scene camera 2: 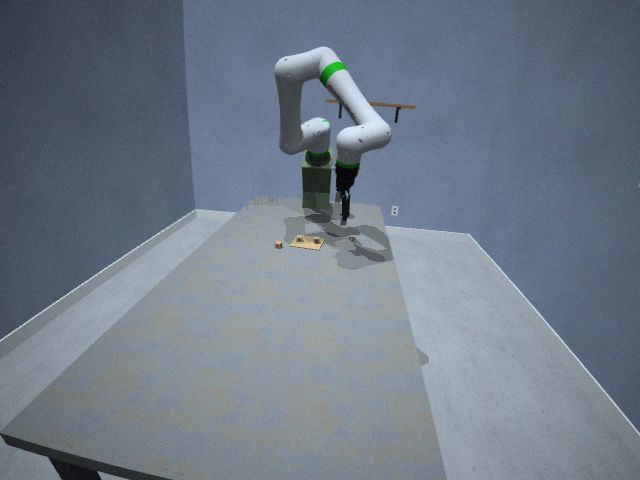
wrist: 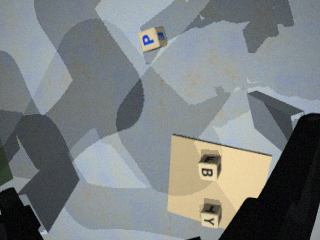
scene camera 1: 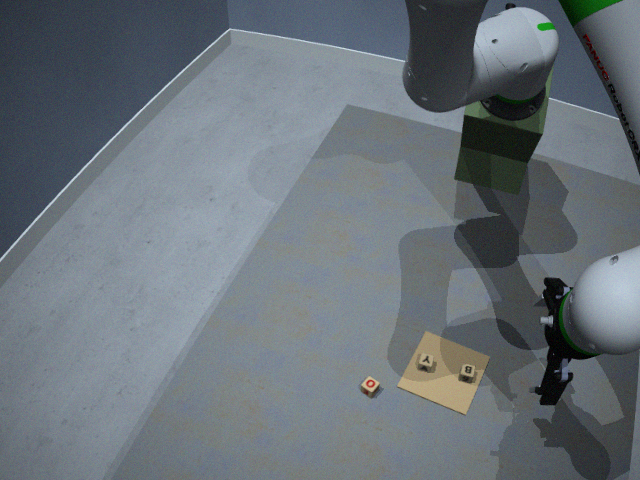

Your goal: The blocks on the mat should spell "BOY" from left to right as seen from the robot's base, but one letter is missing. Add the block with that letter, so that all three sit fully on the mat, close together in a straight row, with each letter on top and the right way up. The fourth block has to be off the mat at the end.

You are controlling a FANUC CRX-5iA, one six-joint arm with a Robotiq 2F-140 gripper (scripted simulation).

Observation:
I see my gripper and a tan mat.
My gripper also shows in the wrist view.

